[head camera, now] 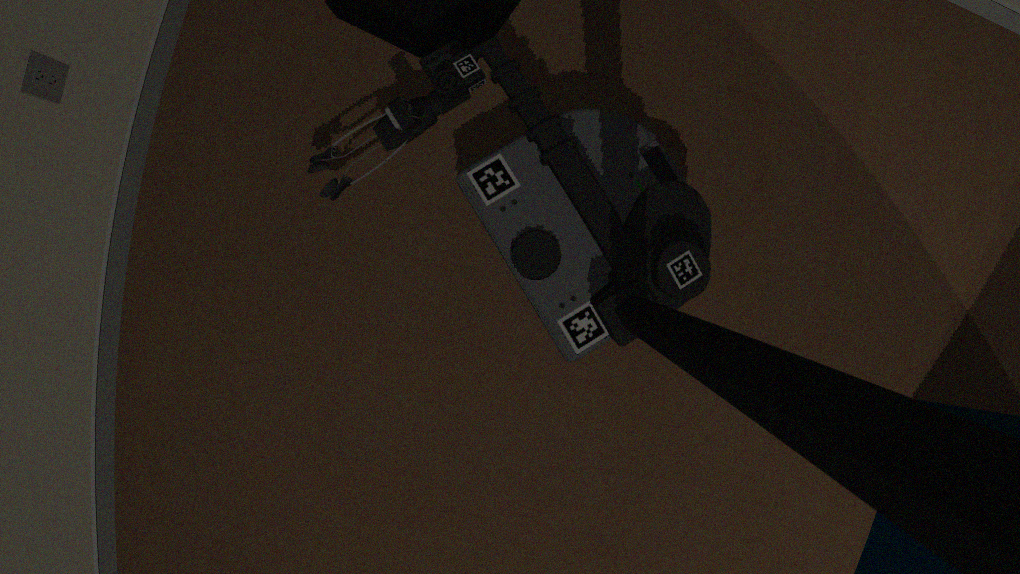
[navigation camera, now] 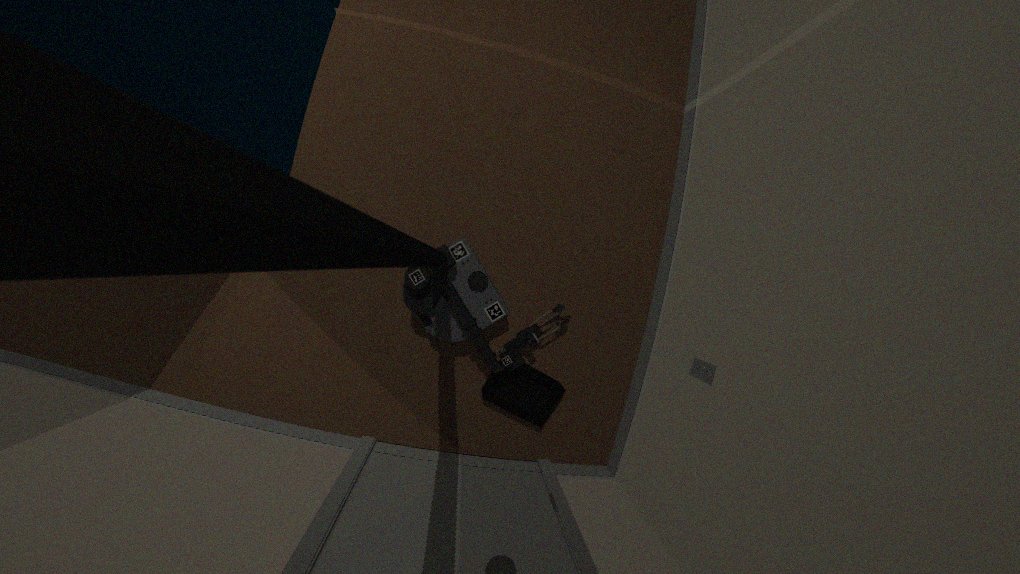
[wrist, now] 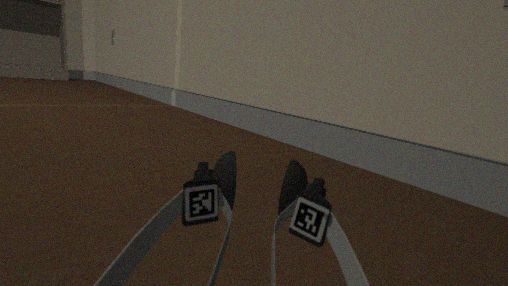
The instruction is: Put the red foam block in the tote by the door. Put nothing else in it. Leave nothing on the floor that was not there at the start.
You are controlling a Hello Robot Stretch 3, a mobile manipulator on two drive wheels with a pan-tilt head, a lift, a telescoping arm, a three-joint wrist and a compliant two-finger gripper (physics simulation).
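Pixels of known places: gripper, fingertip midpoint: [head camera: 314, 184] [navigation camera: 567, 310]; robot's base, link origin: [head camera: 535, 253] [navigation camera: 476, 279].
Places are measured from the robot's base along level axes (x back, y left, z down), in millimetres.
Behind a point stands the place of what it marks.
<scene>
My gripper [head camera: 328, 176] {x -255, y -295, z -108 mm} [navigation camera: 562, 314] {x -255, y -295, z -108 mm} [wrist: 260, 174] {x -255, y -295, z -108 mm} is partly open, low over the brown floor, with no object between its fingers. It points toward the wall and its grey baseboard. A black angular bin-like shape [head camera: 420, 21] {x 50, y -492, z -3 mm} [navigation camera: 524, 396] {x 90, y -569, z -3 mm}, which looks like the tote, is beside my wrist, near the door. Its inside is too dark to tell what it holds. The red foam block does not show in these views.
The grey door [navigation camera: 499, 510] {x 377, y -755, z -335 mm} is at the bottom of the navigation view. A wall [navigation camera: 820, 285] {x -767, y -433, z -729 mm} [wrist: 350, 60] runs beside the gripper. A dark blue surface [navigation camera: 178, 78] {x 395, y 869, z -549 mm} lies at the upper left. My base [head camera: 549, 214] {x 45, y -41, z -160 mm} [navigation camera: 474, 292] {x 29, y -29, z -160 mm} is beside the gripper.
</scene>
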